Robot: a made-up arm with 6 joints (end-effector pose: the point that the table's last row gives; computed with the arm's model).
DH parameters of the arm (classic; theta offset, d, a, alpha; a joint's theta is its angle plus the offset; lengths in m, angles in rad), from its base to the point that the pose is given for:
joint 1: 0 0.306 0 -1.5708
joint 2: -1.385 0 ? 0
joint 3: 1.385 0 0.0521 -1.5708
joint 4: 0 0.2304 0 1.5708
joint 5: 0 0 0.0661 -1.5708
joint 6: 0 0.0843 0 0
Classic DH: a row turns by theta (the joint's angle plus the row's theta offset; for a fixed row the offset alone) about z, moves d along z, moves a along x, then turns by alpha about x.
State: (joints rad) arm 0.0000 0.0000 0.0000 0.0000 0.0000 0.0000
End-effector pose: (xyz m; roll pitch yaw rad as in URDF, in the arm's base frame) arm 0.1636 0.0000 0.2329 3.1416 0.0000 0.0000
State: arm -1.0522 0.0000 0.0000 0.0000 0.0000 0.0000
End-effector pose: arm 0.0811 -0.1421 0.2329 3.1416 0.0000 -1.0522
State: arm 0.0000 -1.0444 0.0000 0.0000 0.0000 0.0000
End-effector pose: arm 0.1454 0.0000 0.4107 3.1416 -1.0444 0.0000
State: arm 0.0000 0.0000 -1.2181 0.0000 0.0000 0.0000
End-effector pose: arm 0.3816 0.0000 0.5498 3.1416 -1.2181 0.0000
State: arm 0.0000 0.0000 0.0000 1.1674 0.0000 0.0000
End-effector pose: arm 0.1235 -0.0608 0.2329 3.1416 0.0000 -1.1674
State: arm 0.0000 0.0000 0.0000 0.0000 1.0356 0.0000
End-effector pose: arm 0.0587 0.0000 0.2173 3.1416 1.0356 0.0000
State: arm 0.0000 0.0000 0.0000 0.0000 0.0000 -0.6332
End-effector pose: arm 0.1636 0.0000 0.2329 3.1416 0.0000 0.6332
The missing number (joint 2, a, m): 0.2458
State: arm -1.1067 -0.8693 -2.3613 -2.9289 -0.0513 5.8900
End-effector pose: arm -0.0612 0.1554 0.8080 -0.0037 -0.0402 -1.2876
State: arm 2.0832 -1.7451 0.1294 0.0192 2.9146 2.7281
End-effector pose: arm 0.0385 -0.0717 0.2849 2.1568 -1.0638 -0.0179
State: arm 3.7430 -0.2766 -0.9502 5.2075 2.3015 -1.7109
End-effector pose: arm -0.2086 -0.0291 0.4767 -1.7330 0.8383 -0.3708
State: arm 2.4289 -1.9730 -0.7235 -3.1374 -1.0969 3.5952
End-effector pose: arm 0.0767 -0.0668 0.4200 -1.5054 -1.1145 0.8031
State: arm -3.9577 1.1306 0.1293 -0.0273 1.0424 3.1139
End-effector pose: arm 0.0504 -0.0520 0.2549 0.0696 -0.8375 2.2635
